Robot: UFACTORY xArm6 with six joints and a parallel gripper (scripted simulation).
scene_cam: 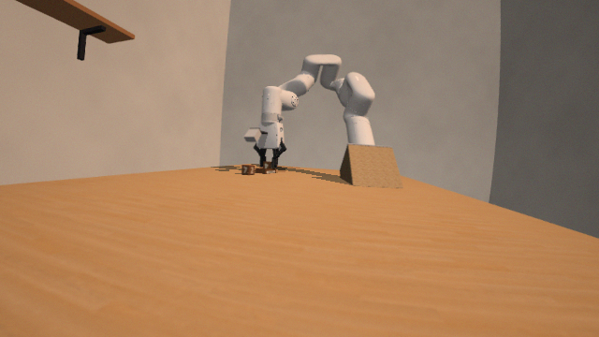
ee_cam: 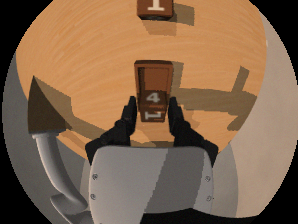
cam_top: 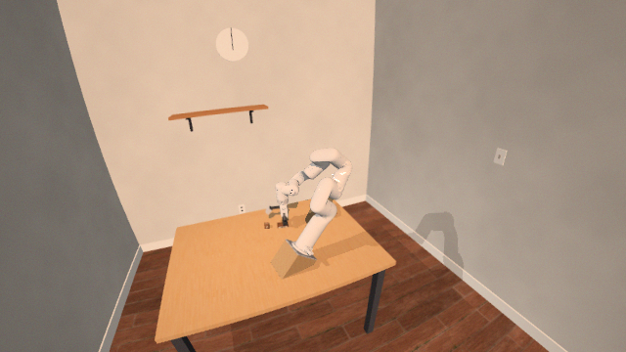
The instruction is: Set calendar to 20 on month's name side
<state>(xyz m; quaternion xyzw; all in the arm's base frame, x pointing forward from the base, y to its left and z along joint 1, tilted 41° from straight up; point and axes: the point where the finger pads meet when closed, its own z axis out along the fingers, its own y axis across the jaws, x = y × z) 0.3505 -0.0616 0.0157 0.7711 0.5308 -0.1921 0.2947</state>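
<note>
Right now my hand is 3 cm above the brown tray, 2 cm to the right of it and 1 cm short of it.
</note>
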